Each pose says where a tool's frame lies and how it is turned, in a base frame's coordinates. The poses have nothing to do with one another.
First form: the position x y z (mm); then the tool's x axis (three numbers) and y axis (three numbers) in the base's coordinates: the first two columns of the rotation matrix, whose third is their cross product.
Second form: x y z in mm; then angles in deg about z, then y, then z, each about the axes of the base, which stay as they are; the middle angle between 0 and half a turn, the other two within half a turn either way. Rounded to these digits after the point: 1 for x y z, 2 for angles.
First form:
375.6 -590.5 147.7 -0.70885 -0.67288 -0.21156 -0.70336 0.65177 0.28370
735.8 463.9 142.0 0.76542 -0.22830 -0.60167 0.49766 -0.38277 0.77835
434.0 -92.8 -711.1 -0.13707 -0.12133 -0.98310 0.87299 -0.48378 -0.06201
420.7 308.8 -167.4 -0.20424 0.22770 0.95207 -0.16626 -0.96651 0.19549
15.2 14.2 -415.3 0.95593 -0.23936 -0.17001 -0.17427 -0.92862 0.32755
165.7 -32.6 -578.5 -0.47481 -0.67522 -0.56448 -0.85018 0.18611 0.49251
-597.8 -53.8 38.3 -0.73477 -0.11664 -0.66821 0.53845 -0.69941 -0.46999
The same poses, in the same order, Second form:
375.6 -590.5 147.7 53.29 159.27 98.61
735.8 463.9 142.0 52.30 100.33 -114.50
434.0 -92.8 -711.1 -3.61 80.08 -118.37
420.7 308.8 -167.4 168.40 76.39 -6.99
15.2 14.2 -415.3 62.57 158.34 -129.81
165.7 -32.6 -578.5 41.10 131.48 107.68
-597.8 -53.8 38.3 -35.12 54.78 -120.33

